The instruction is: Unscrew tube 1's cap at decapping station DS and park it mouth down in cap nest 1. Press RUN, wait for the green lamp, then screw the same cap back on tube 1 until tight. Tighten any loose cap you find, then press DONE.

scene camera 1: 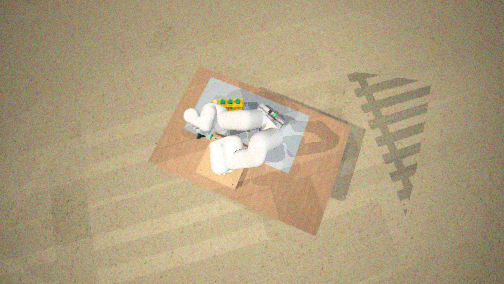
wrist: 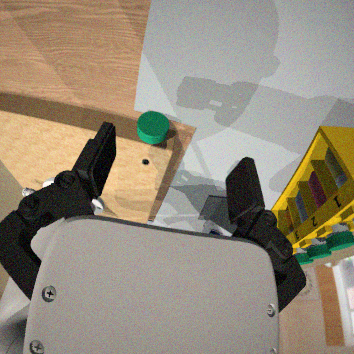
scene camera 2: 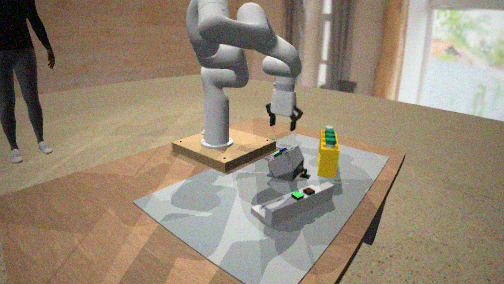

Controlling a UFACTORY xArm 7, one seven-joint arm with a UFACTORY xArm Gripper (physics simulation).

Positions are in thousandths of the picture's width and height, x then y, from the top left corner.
Labels:
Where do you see a green cap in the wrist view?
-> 431, 357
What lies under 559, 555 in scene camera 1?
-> A grey mat.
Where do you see a grey button box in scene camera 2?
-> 570, 586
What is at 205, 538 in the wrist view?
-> My gripper.

